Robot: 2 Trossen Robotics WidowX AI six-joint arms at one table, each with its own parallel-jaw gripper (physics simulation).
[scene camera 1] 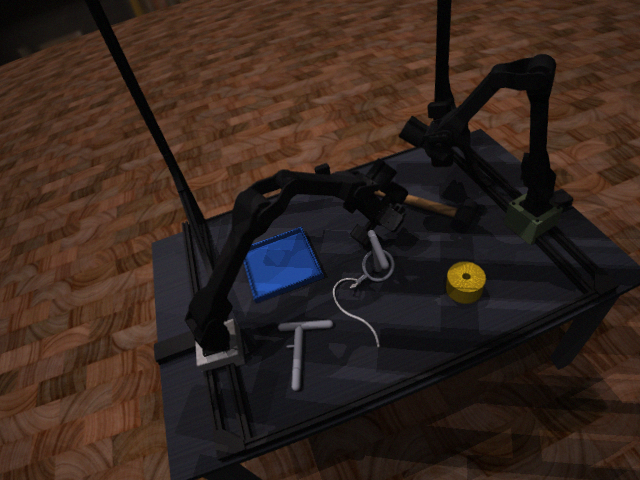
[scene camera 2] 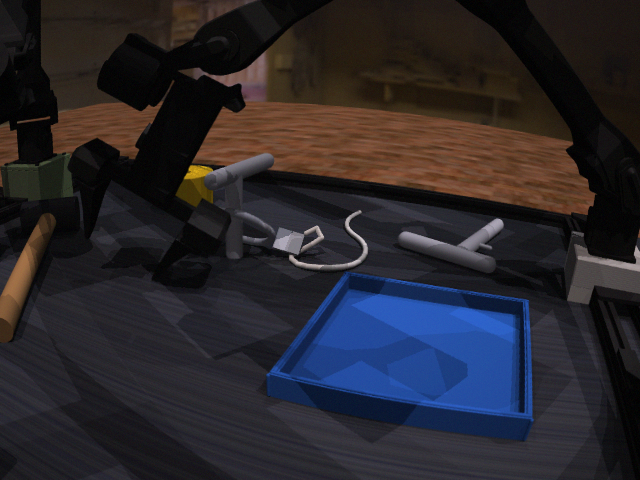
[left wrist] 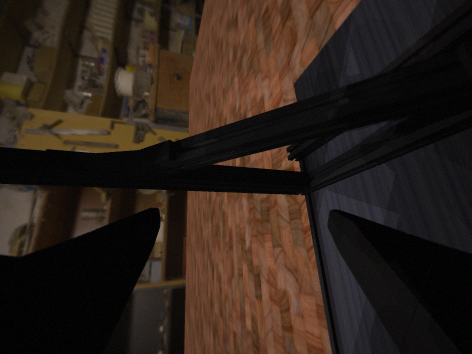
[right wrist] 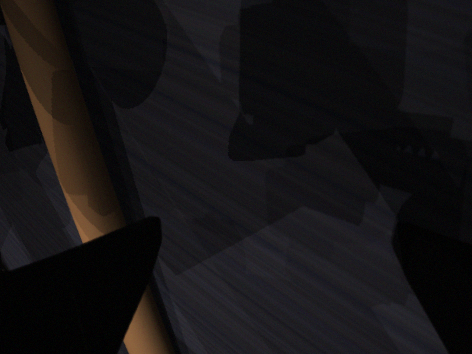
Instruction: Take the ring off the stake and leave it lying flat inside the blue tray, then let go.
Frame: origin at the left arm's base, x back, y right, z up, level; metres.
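Seen in the pictures: left gripper, fingertip midpoint: (left wrist: 245, 217); right gripper, fingertip midpoint: (scene camera 2: 119, 258) (right wrist: 277, 231); left arm's base, link origin: (scene camera 1: 535, 205) (scene camera 2: 35, 159); right arm's base, link origin: (scene camera 1: 215, 341) (scene camera 2: 609, 250).
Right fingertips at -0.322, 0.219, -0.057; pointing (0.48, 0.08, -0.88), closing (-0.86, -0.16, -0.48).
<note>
Pixels of each thing's top centre, then the offset from my right fingertips to it, as dx, dy, dz. "spot": a spot on its surface instead.
- grey ring, surface spot: (scene camera 2: 255, 219) (scene camera 1: 363, 258) spot: -0.137, -0.079, +0.029
- upright grey T-shaped stake, top centre: (scene camera 2: 241, 161) (scene camera 1: 377, 246) -0.111, -0.109, +0.086
- blue tray, top centre: (scene camera 2: 425, 332) (scene camera 1: 279, 260) -0.321, +0.073, +0.000
- hammer with a wooden handle, top centre: (right wrist: 35, 196) (scene camera 2: 27, 232) (scene camera 1: 419, 194) +0.124, +0.027, +0.028
- yellow cylinder, top centre: (scene camera 2: 184, 172) (scene camera 1: 466, 276) +0.035, -0.272, +0.028
- second grey T-shaped piece, top centre: (scene camera 2: 470, 228) (scene camera 1: 303, 352) -0.388, -0.213, -0.003
A grey ring (scene camera 1: 363, 266) (scene camera 2: 255, 219) lies low around the post of an upright grey T-shaped stake (scene camera 1: 378, 249) (scene camera 2: 234, 222), with a pale block and a white cord at its side. The blue tray (scene camera 1: 281, 268) (scene camera 2: 398, 405) is empty. My right gripper (scene camera 1: 376, 225) (scene camera 2: 123, 257) (right wrist: 277, 231) is open and empty, pointing down low over the table beside the stake; in scene camera 2 it is left of the post. The ring and stake do not show in the right wrist view. My left gripper (left wrist: 245, 217) is open and empty, raised at the far right side, away from the ring.
A hammer with a wooden handle (scene camera 1: 431, 204) (scene camera 2: 25, 279) (right wrist: 75, 125) lies near my right gripper. A yellow cylinder (scene camera 1: 465, 283) (scene camera 2: 196, 186) stands right of the stake in scene camera 1. A second grey T-shaped piece (scene camera 1: 298, 356) (scene camera 2: 447, 250) lies on the table.
</note>
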